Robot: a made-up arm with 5 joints.
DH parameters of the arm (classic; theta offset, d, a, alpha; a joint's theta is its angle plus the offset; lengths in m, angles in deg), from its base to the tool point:
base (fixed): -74.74 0 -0.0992 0
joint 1: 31 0.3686 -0.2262 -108.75
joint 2: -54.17 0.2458 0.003 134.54
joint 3: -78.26 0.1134 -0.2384 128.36
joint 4: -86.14 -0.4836 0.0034 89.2
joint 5: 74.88 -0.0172 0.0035 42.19
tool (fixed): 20.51 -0.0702 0 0
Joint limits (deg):
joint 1: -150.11..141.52
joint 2: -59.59..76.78
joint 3: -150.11..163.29
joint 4: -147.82..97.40
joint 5: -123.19..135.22
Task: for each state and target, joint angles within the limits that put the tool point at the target. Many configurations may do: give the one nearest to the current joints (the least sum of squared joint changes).
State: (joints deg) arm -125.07 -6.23 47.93 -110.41 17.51
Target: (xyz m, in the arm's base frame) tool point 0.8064 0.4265 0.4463
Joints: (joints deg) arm -88.26 -14.43 52.55 -127.06 38.99
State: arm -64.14 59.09 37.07 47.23 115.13
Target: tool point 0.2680 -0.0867 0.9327
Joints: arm -97.37 36.99 6.00 67.30 104.66
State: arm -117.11 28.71 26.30 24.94 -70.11
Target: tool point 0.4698 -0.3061 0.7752
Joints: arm -142.01 18.55 36.23 56.51 -34.50
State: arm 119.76 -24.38 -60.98 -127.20 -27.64
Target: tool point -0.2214 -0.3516 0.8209
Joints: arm 129.46 -35.50 -45.38 -133.81 -26.83
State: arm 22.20 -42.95 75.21 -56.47 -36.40
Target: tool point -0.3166 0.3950 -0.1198
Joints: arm -12.15 -57.09 124.05 -50.40 -42.54
